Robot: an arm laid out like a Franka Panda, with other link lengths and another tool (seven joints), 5 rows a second.
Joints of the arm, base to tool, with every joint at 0 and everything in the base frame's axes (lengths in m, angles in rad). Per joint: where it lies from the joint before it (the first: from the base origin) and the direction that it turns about. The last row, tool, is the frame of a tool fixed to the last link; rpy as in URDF.
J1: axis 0 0 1 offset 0 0 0.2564
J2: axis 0 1 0 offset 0 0 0
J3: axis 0 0 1 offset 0 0 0.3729
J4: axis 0 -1 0 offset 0.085 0 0
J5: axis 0 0 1 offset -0.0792 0 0.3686
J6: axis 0 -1 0 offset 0 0 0
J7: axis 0 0 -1 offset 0.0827 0 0
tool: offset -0.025 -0.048 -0.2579 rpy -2.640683 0 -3.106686
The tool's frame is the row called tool.
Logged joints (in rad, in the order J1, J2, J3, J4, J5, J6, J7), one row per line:
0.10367 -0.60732 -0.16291 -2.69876 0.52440 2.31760 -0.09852
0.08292 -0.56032 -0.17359 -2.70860 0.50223 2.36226 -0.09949
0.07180 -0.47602 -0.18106 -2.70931 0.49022 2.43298 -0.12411
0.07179 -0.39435 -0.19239 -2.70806 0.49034 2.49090 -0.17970
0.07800 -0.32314 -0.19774 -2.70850 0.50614 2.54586 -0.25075
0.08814 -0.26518 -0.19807 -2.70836 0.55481 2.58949 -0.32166
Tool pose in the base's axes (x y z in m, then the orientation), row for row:
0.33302 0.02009 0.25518 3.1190 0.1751 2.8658
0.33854 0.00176 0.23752 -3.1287 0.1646 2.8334
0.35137 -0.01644 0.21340 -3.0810 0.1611 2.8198
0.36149 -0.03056 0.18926 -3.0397 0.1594 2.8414
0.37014 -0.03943 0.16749 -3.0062 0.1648 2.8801
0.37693 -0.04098 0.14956 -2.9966 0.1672 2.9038
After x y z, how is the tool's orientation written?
As angles about the fixed x, y, z axes (roll, pitch, yaw), in radians.
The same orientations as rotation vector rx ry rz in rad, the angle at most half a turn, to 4 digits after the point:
0.4047 2.9373 -0.0026
0.4590 2.9448 -0.0567
0.4862 2.9498 -0.1281
0.4597 2.9581 -0.1867
0.4060 2.9594 -0.2330
0.3719 2.9599 -0.2448

